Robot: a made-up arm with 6 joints. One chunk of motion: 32 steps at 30 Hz.
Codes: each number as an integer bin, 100 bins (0 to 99) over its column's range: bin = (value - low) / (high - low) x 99, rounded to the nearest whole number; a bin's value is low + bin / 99 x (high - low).
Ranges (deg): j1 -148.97..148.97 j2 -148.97..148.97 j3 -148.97..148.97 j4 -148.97..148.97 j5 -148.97..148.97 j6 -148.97..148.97
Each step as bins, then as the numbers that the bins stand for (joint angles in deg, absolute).
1 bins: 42 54 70 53 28 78
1 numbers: -22.57 13.54 61.69 10.53 -64.70 85.77
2 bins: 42 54 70 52 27 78
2 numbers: -22.57 13.54 61.69 7.52 -67.71 85.77
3 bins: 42 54 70 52 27 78
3 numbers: -22.57 13.54 61.69 7.52 -67.71 85.77
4 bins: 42 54 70 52 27 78
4 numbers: -22.57 13.54 61.69 7.52 -67.71 85.77
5 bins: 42 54 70 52 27 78
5 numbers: -22.57 13.54 61.69 7.52 -67.71 85.77
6 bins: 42 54 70 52 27 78
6 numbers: -22.57 13.54 61.69 7.52 -67.71 85.77
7 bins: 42 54 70 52 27 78
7 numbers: -22.57 13.54 61.69 7.52 -67.71 85.77
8 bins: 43 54 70 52 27 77
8 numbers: -19.56 13.54 61.69 7.52 -67.71 82.76
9 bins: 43 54 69 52 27 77
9 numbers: -19.56 13.54 58.69 7.52 -67.71 82.76
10 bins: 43 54 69 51 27 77
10 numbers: -19.56 13.54 58.69 4.51 -67.71 82.76
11 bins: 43 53 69 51 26 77
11 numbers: -19.56 10.53 58.69 4.51 -70.72 82.76
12 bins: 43 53 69 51 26 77
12 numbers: -19.56 10.53 58.69 4.51 -70.72 82.76
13 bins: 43 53 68 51 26 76
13 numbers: -19.56 10.53 55.68 4.51 -70.72 79.75
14 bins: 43 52 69 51 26 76
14 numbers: -19.56 7.52 58.69 4.51 -70.72 79.75
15 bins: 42 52 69 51 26 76
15 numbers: -22.57 7.52 58.69 4.51 -70.72 79.75
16 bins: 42 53 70 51 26 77
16 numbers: -22.57 10.53 61.69 4.51 -70.72 82.76
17 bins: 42 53 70 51 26 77
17 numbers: -22.57 10.53 61.69 4.51 -70.72 82.76
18 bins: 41 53 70 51 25 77
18 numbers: -25.58 10.53 61.69 4.51 -73.73 82.76
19 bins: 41 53 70 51 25 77
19 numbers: -25.58 10.53 61.69 4.51 -73.73 82.76
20 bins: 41 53 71 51 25 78
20 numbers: -25.58 10.53 64.70 4.51 -73.73 85.77
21 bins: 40 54 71 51 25 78
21 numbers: -28.59 13.54 64.70 4.51 -73.73 85.77
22 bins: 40 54 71 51 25 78
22 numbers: -28.59 13.54 64.70 4.51 -73.73 85.77
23 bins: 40 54 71 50 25 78
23 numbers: -28.59 13.54 64.70 1.50 -73.73 85.77
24 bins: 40 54 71 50 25 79
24 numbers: -28.59 13.54 64.70 1.50 -73.73 88.78
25 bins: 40 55 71 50 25 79
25 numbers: -28.59 16.55 64.70 1.50 -73.73 88.78
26 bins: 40 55 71 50 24 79
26 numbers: -28.59 16.55 64.70 1.50 -76.74 88.78
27 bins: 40 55 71 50 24 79
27 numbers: -28.59 16.55 64.70 1.50 -76.74 88.78
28 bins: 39 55 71 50 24 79
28 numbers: -31.60 16.55 64.70 1.50 -76.74 88.78
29 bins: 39 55 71 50 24 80
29 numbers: -31.60 16.55 64.70 1.50 -76.74 91.79
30 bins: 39 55 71 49 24 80
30 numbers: -31.60 16.55 64.70 -1.50 -76.74 91.79
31 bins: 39 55 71 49 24 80
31 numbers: -31.60 16.55 64.70 -1.50 -76.74 91.79
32 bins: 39 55 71 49 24 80
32 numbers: -31.60 16.55 64.70 -1.50 -76.74 91.79
